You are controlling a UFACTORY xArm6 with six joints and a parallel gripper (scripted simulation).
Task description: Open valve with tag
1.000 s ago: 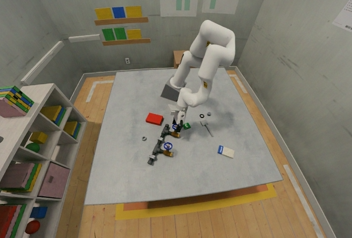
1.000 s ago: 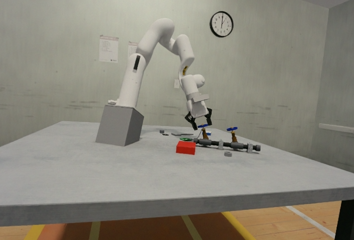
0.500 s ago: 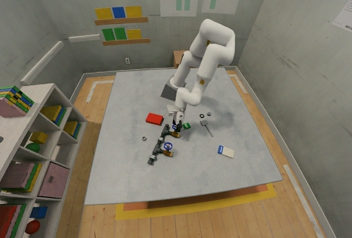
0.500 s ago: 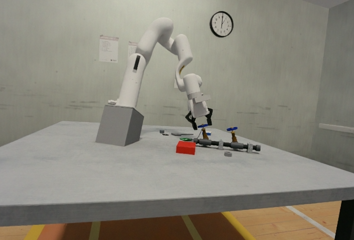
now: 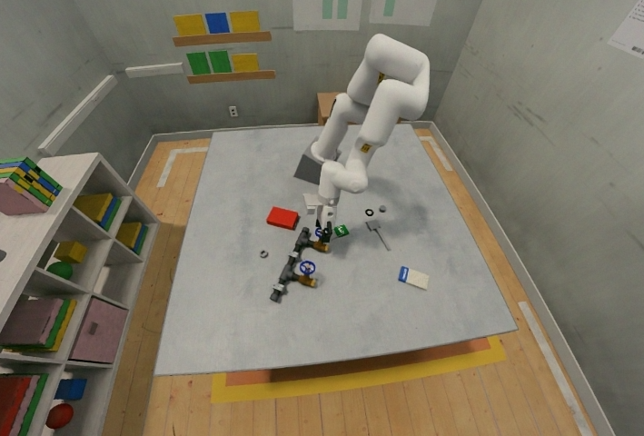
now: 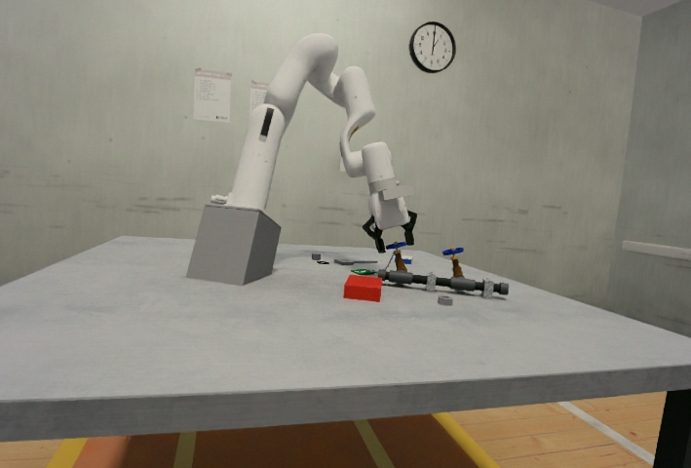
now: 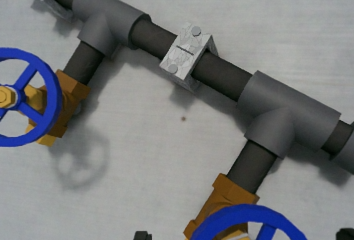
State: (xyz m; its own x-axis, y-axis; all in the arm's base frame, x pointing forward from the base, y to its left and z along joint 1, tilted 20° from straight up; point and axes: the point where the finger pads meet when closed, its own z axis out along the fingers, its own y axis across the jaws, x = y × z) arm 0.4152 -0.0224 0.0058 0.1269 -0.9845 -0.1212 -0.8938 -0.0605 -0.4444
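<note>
My hand is 9 cm to the right of the green tag, 9 cm above it and 6 cm past it. Round my hand: grey nut: 24 cm to the right, 9 cm below, 4 cm ahead; red block: 17 cm to the right, 13 cm behind, 8 cm below; grey flat tool: 25 cm to the left, 9 cm below, 5 cm behind.
</note>
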